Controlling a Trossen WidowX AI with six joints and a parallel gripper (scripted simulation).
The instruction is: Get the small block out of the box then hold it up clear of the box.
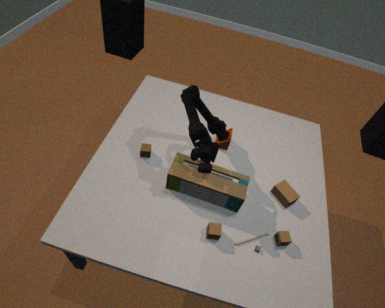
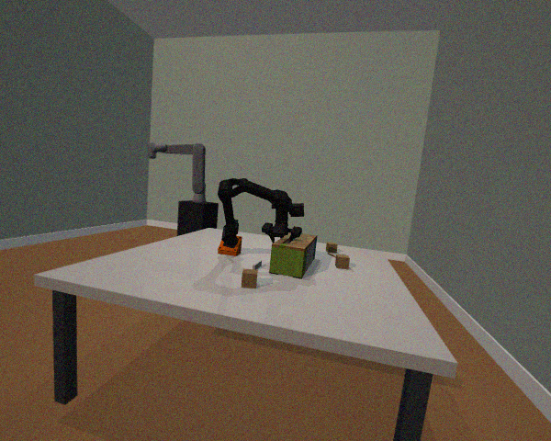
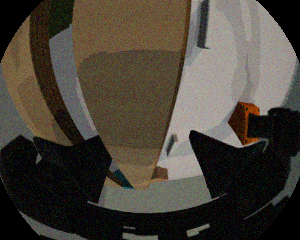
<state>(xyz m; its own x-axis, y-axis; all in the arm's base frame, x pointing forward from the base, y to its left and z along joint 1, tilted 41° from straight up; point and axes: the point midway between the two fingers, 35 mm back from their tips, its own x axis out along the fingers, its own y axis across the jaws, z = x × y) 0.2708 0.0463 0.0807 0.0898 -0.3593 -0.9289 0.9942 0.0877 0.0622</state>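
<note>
Right now the box is 4 cm ahead of my gripper tip, 3 cm below it and 1 cm to the left of it. Also, from my gripper tip: grey block 33 cm to the left, 29 cm ahead, 8 cm below; then tan block 42 cm to the left, 6 cm below, 5 cm behind; then thin wooden stick 30 cm to the left, 25 cm ahead, 9 cm below.
</note>
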